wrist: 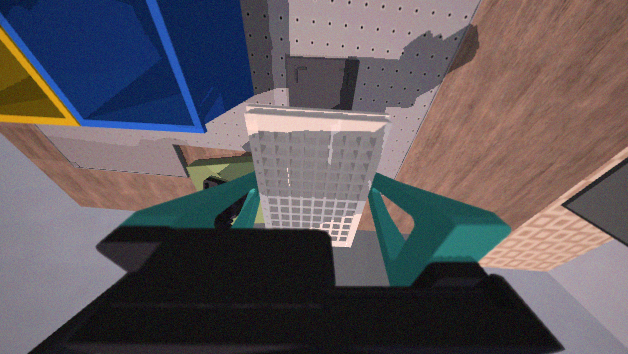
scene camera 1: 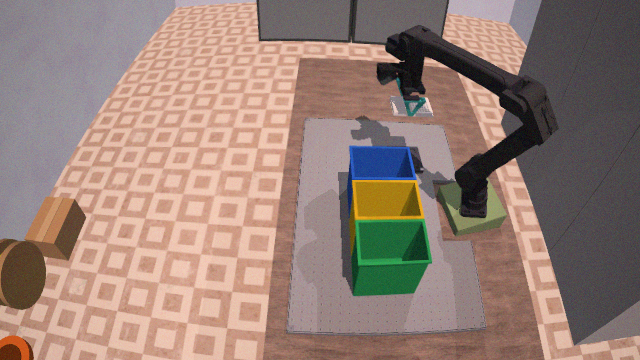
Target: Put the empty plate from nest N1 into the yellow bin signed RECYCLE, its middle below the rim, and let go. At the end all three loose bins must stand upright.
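My gripper is shut on the white gridded plate, its teal fingers on the two long sides. It holds the plate high, beyond the blue bin's far side in the scene view. The dark nest stands empty beside the blue bin. The yellow bin is upright between the blue bin and the green bin, both also upright. No RECYCLE sign is readable.
The bins stand in a close row on the perforated grey mat. The arm's green base block is right of them in the scene view. A tall dark panel stands beyond it. A brown box is at the far left.
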